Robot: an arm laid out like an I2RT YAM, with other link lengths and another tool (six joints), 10 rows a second.
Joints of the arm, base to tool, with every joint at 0 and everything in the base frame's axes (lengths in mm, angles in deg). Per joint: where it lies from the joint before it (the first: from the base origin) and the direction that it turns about. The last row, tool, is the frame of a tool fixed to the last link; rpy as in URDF.
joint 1: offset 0 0 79.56 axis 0 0 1
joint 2: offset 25.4 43.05 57.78 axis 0 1 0
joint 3: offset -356.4 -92.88 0 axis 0 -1 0
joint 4: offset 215.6 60.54 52.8 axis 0 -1 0
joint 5: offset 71.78 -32.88 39.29 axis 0 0 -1
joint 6: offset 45.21 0 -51.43 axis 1 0 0
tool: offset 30 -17 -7 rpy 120.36 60.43 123.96
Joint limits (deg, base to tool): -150..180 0..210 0..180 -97..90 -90..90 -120..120
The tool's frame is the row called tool.
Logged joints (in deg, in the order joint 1, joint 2, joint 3, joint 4, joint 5, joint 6), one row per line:
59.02, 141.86, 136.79, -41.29, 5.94, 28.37
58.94, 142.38, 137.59, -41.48, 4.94, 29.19
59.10, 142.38, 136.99, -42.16, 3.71, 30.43
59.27, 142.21, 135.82, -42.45, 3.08, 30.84
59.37, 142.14, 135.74, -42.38, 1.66, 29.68
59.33, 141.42, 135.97, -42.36, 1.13, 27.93
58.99, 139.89, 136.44, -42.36, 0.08, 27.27
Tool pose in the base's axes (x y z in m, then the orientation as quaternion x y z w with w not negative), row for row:
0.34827, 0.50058, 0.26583, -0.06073, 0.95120, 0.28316, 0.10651
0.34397, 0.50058, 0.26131, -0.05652, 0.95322, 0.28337, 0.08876
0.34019, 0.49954, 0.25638, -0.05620, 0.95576, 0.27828, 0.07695
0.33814, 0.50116, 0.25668, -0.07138, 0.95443, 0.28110, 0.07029
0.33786, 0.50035, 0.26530, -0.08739, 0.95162, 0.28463, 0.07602
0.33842, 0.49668, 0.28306, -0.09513, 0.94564, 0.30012, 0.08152
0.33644, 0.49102, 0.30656, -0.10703, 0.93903, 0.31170, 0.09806
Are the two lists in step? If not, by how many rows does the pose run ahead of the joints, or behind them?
The pose runs 1 row ahead of the joints: the pose in row i belongs to the joints in row i + 1.
